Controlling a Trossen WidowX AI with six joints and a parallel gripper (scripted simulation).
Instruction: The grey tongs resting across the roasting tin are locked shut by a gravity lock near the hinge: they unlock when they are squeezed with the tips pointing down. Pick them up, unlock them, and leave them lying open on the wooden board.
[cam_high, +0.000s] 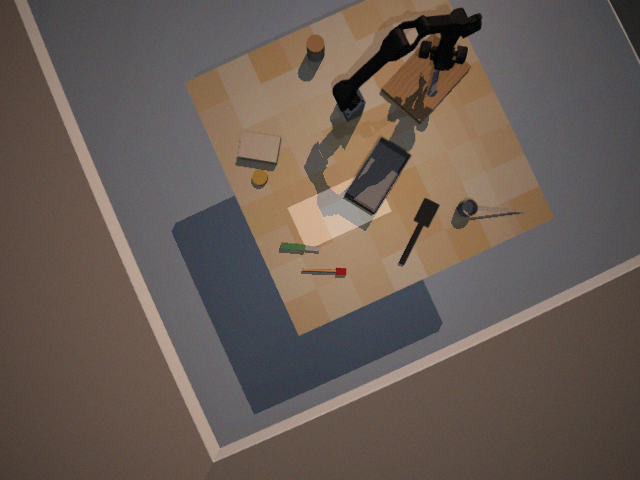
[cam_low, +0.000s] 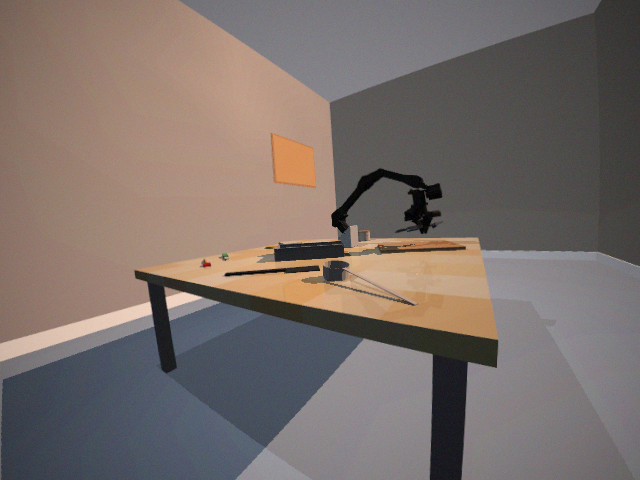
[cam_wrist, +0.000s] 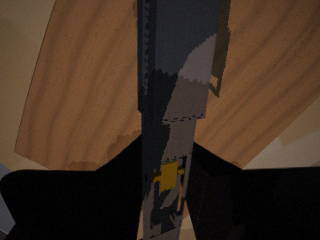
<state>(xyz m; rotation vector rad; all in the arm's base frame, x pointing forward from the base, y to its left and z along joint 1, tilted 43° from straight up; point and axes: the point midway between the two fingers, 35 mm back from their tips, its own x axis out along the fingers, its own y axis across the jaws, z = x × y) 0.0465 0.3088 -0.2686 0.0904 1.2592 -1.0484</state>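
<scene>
Now: the yellow slider 40 mm above my gripper tip and 10 mm to the right of it. Also, from my gripper tip: roasting tin (480 mm to the right, 290 mm ahead, 40 mm below); then wooden board (60 mm below, 30 mm to the right, 10 mm ahead); then black spatula (590 mm ahead, 430 mm to the right, 60 mm below).
</scene>
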